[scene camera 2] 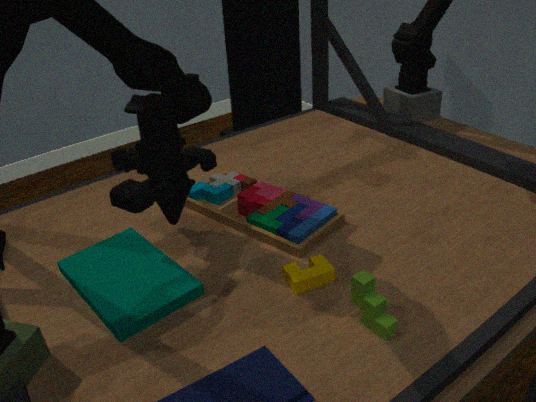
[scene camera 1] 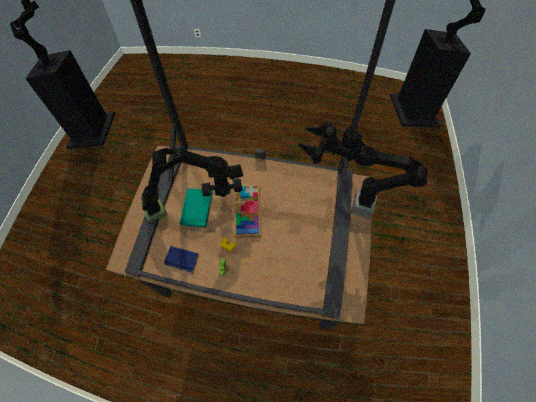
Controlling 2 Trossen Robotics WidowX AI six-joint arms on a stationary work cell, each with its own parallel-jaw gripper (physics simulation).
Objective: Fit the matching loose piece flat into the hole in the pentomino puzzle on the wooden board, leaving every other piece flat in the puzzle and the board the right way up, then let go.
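Places are measured from the left arm's base along level axes (x ahead, y left, z up), in centimetres.
Pixels of known places: left gripper, fingertip midpoint: [scene camera 1: 301, 135]; right gripper, fingertip midpoint: [scene camera 2: 173, 223] [scene camera 1: 223, 196]; left arm's base, origin of the base link: [scene camera 2: 412, 89] [scene camera 1: 365, 200]; right arm's base, origin of the base link: [scene camera 1: 153, 208].
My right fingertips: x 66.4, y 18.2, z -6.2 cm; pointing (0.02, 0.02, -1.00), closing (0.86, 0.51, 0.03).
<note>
For each thing: its top centre in the pictures, then the offset to it from my right fingertips.
- puzzle board, middle of its top: [scene camera 2: 256, 203] [scene camera 1: 247, 209] dx -13.8, dy +3.0, dz +0.9 cm
- cyan piece, middle of its top: [scene camera 2: 208, 187] dx -8.2, dy -5.0, dz +1.9 cm
- red piece, middle of its top: [scene camera 2: 254, 197] [scene camera 1: 247, 207] dx -13.7, dy +2.4, dz +1.9 cm
- yellow U-shaped piece, middle of its top: [scene camera 2: 308, 267] [scene camera 1: 227, 243] dx -12.3, dy +22.5, dz +1.2 cm
- light green stepped piece, middle of its top: [scene camera 2: 376, 285] [scene camera 1: 221, 265] dx -14.6, dy +33.8, dz +5.3 cm
- teal slab, middle of its top: [scene camera 2: 124, 272] [scene camera 1: 195, 206] dx +10.3, dy +10.4, dz +1.0 cm
- dark blue slab, middle of its top: [scene camera 1: 180, 258] dx +5.4, dy +37.0, dz +0.5 cm
The puzzle board [scene camera 1: 240, 202] [scene camera 2: 325, 234] lies with its coloured pieces facing up; bare wood shows between the cyan piece [scene camera 2: 212, 192] and the red piece [scene camera 2: 250, 200]. A yellow U-shaped piece [scene camera 1: 227, 244] [scene camera 2: 309, 275] lies loose on the table. A light green stepped piece [scene camera 1: 222, 266] [scene camera 2: 374, 305] stands loose farther from the board. My right gripper [scene camera 1: 223, 193] [scene camera 2: 174, 220] is shut and empty, pointing down above the table beside the cyan end of the board. My left gripper [scene camera 1: 303, 137] is open and empty, high at the far table edge in scene camera 1.
A teal slab [scene camera 1: 196, 207] [scene camera 2: 130, 282] lies left of the board. A dark blue slab [scene camera 1: 181, 259] [scene camera 2: 245, 380] lies nearer the front edge. Dark frame rails [scene camera 1: 337, 250] [scene camera 2: 465, 345] border the table. Dark upright posts [scene camera 1: 161, 80] rise behind it.
</note>
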